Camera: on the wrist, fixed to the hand. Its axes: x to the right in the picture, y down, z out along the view.
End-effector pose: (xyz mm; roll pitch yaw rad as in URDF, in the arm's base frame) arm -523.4 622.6 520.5 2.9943 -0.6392 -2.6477
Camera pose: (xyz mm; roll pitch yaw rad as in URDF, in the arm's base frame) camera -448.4 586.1 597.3 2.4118 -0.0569 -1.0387
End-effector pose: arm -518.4 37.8 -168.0 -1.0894 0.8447 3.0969
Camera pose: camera -518.9 151.2 -172.1 -1.1432 -0.5312 2.2569
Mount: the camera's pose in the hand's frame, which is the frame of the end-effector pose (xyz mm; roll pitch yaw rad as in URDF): 6.7 -53.7 -99.7 -0.0889 0.2158 -1.5674
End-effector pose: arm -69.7 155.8 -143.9 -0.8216 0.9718 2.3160
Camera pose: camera 24.3 215.5 -165.5 -1.1496 -0.3239 1.2666
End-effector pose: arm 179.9 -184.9 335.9 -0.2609 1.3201 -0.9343
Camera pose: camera 71.0 -168.1 308.9 -1.4100 -0.0080 -2.4606
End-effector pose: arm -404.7 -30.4 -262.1 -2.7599 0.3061 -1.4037
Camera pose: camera -385.5 -68.0 -156.8 -2.8641 -0.5650 -0.0388
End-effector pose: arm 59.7 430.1 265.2 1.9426 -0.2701 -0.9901
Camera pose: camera 159.2 483.3 253.7 2.5848 0.9293 0.1947
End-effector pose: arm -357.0 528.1 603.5 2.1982 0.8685 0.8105
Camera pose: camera -427.4 616.9 608.1 -2.2248 0.4469 2.9764
